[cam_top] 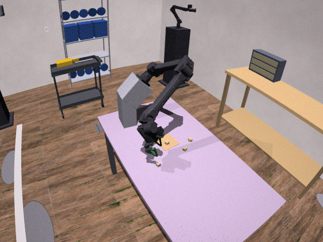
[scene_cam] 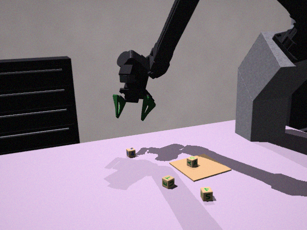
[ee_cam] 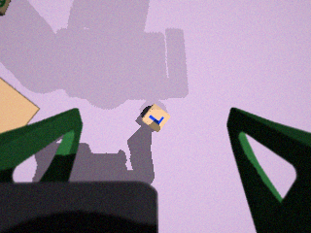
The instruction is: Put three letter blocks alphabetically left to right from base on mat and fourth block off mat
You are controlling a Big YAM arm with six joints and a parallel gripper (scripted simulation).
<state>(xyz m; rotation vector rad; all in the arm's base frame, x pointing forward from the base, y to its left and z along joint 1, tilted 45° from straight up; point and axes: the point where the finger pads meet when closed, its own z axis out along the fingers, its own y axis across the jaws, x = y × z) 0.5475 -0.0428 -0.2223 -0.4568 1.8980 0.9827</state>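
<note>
Now: hand 14 cm past the D block, 17 cm to the right of it and 13 cm above it. Also, from my hand: T block: 2 cm behind, 25 cm to the left, 13 cm below; L block: 13 cm below; tan mat: 16 cm behind, 19 cm to the left, 14 cm below.
</note>
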